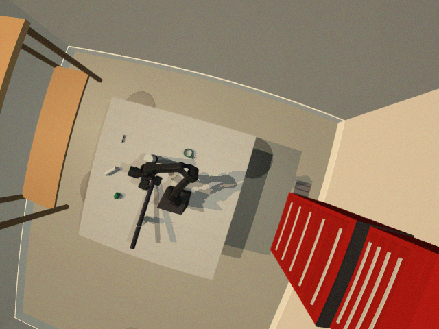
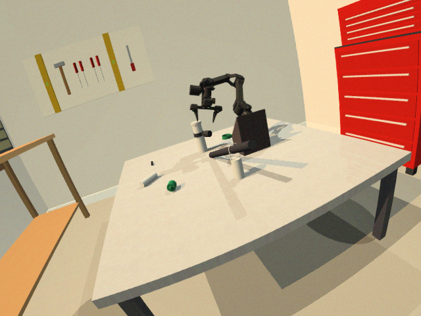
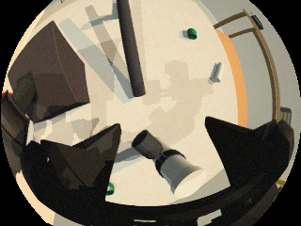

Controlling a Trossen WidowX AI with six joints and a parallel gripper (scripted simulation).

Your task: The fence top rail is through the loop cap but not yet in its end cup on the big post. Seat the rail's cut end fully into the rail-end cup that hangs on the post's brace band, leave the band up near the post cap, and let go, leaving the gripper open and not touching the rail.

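Now: gripper tip 1 cm short of the dark cup, 7 cm to the left of it and 8 cm above it. Round my gripper tip: short white tube 40 cm ahead, 15 cm to the left, 19 cm below; then green ring 16 cm behind, 26 cm to the right, 20 cm below; then green rail-end cup 26 cm ahead, 33 cm to the left, 19 cm below.
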